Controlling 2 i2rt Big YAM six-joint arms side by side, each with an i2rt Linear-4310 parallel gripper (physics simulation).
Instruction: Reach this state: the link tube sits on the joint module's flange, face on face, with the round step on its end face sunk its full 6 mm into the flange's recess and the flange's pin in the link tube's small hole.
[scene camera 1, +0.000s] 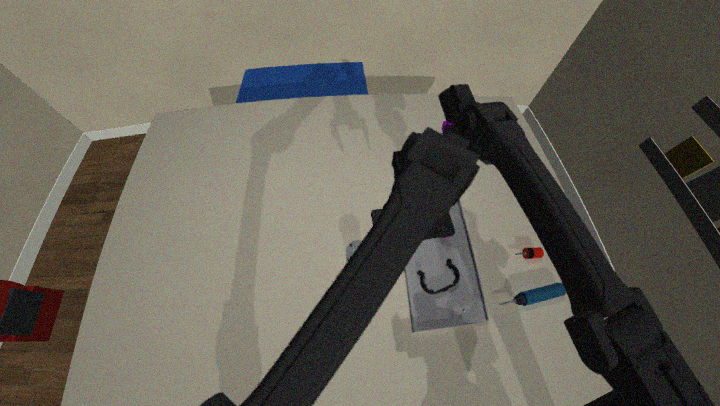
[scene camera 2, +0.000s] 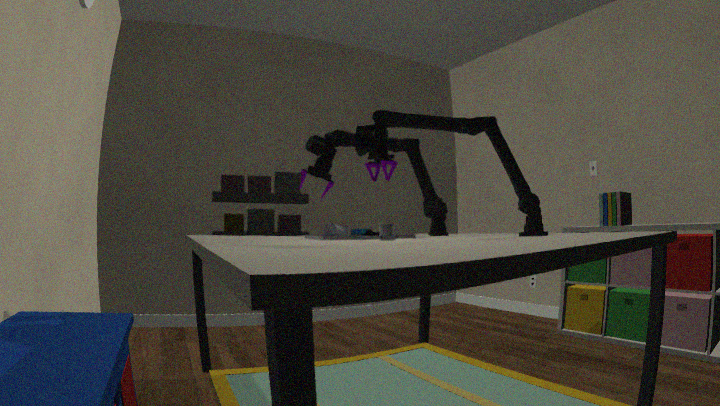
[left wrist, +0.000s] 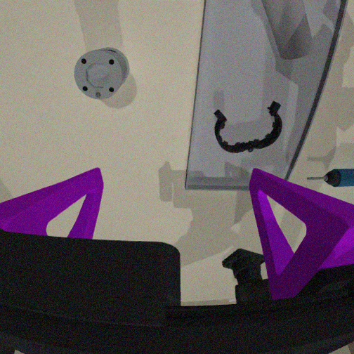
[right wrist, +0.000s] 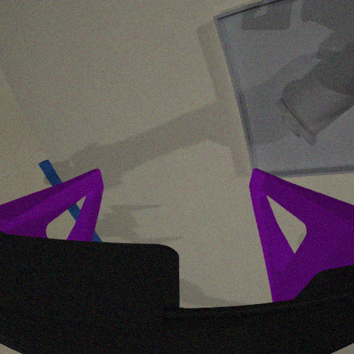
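Where they show: left gripper, fingertip midpoint: (scene camera 2: 380, 180); right gripper, fingertip midpoint: (scene camera 2: 310, 193); left arm's base, origin of the base link: (scene camera 2: 533, 235); right arm's base, origin of the base link: (scene camera 2: 438, 235).
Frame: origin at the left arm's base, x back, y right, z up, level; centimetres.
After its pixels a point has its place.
The grey joint module (scene camera 1: 351, 249) @[x -31.7, y 50.6, z 6.0 cm] (scene camera 2: 386, 231) @[x -32.9, y 50.4, z 3.3 cm] (left wrist: 100, 74) stands upright on the table beside the tray (scene camera 1: 448, 325) @[x -0.2, y 62.1, z 0.4 cm] (left wrist: 195, 155) (right wrist: 285, 160). Its flange faces up, with several dark holes around a central recess. The grey link tube (scene camera 2: 334, 231) @[x -31.7, y 75.3, z 3.2 cm] (left wrist: 290, 30) (right wrist: 320, 102) lies on its side in the tray, apart from the module; in scene camera 1 the left arm hides it. My left gripper (scene camera 2: 381, 179) @[x -23.4, y 58.5, z 23.2 cm] (left wrist: 176, 176) is open and empty, high above the table between module and tray. My right gripper (scene camera 2: 312, 194) @[x -36.8, y 83.6, z 18.5 cm] (right wrist: 176, 176) is open and empty, high above the table beside the tray.
A black curved clamp (scene camera 1: 438, 290) @[x -9.6, y 65.0, z 2.5 cm] (left wrist: 250, 146) lies in the tray. A blue tool with a thin tip (scene camera 1: 544, 294) @[x 10.9, y 90.6, z 4.1 cm] (left wrist: 345, 177) and a small red tool (scene camera 1: 532, 253) @[x 0.1, y 97.6, z 3.3 cm] lie beside the tray. In scene camera 1 the two arms' wrists are close together.
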